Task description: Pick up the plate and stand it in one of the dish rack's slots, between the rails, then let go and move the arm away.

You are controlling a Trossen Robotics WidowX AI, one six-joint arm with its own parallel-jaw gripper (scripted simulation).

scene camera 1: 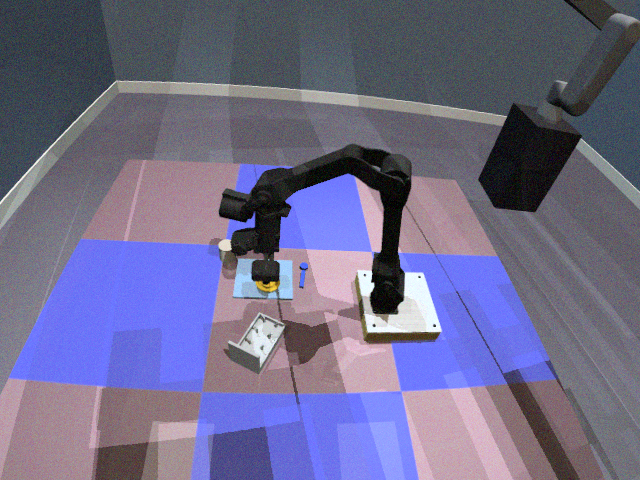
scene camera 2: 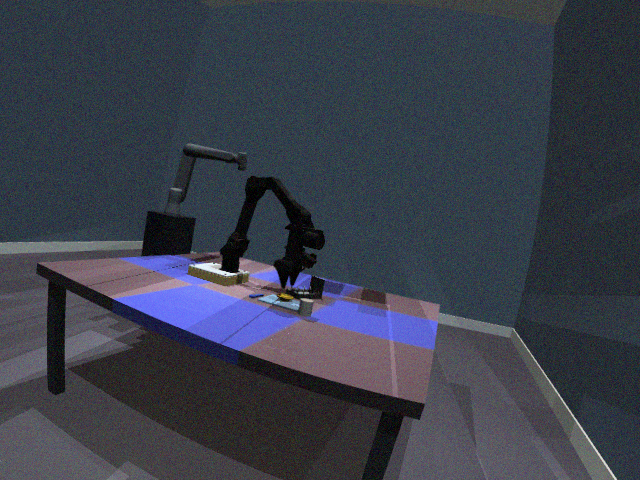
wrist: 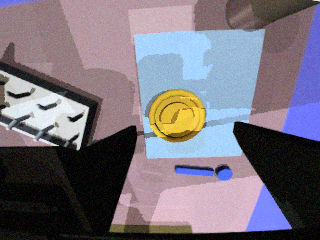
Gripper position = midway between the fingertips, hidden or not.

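My gripper [scene camera 1: 266, 271], which you'd also find at [scene camera 2: 287, 286] and at [wrist: 184, 128], is open and holds nothing. There's a yellow plate [wrist: 177, 115] here too, and a grey dish rack [scene camera 1: 253, 350] as well.
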